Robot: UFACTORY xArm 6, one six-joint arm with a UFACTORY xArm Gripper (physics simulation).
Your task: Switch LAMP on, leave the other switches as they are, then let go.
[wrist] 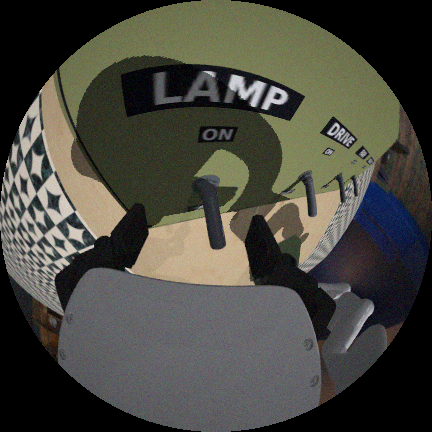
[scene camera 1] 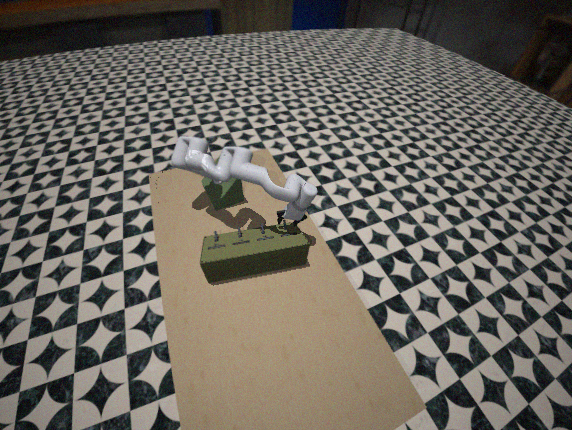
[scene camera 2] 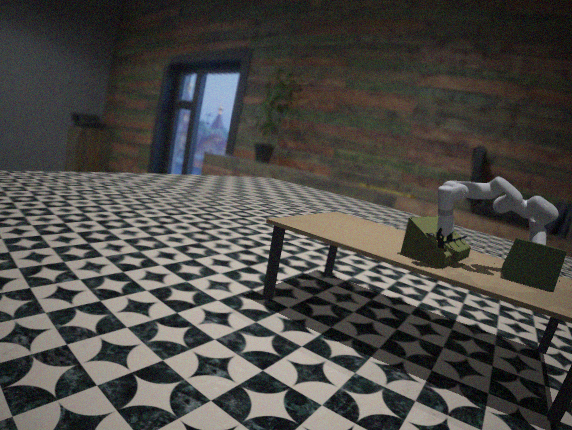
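Pixels of known places: gripper, fingertip midpoint: (wrist: 196, 223) (scene camera 1: 286, 223) (scene camera 2: 445, 244); arm's base at its link origin: (scene camera 2: 536, 256).
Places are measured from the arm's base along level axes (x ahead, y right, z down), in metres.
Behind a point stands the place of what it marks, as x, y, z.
Observation:
The LAMP switch (wrist: 212, 215) @[0.517, -0.139, 0.022] is a dark lever on the green sloped panel box (scene camera 1: 255, 265) @[0.634, 0.107, 0.048] (scene camera 2: 416, 242) @[0.652, -0.163, 0.056] (wrist: 300, 50). In the wrist view its foot lies below the ON label (wrist: 217, 134) @[0.567, -0.119, 0.020] and its tip points down the picture; which position it is in I cannot tell for sure. My gripper (scene camera 1: 291, 223) @[0.507, -0.153, 0.031] (scene camera 2: 445, 242) @[0.507, -0.153, 0.031] (wrist: 196, 223) @[0.507, -0.153, 0.031] is open, with one finger on each side of the LAMP lever and gaps between. The DRIVE switch (wrist: 311, 197) @[0.475, -0.029, 0.021] stands outside the right finger. The lever hides most of the small label below its foot.
Two more levers (wrist: 341, 187) @[0.437, 0.084, 0.026] (wrist: 355, 186) @[0.395, 0.196, 0.023] stand beyond DRIVE on the panel. A green block (scene camera 1: 227, 196) @[0.143, 0.025, 0.054] (scene camera 2: 532, 265) @[0.030, -0.083, 0.036] stands near the arm's base. Both stand on a tan table (scene camera 1: 280, 350) @[0.999, 0.196, 0.140] (scene camera 2: 345, 232) @[1.074, 0.025, 0.140]. The table's long edge runs close to the panel's LAMP end.

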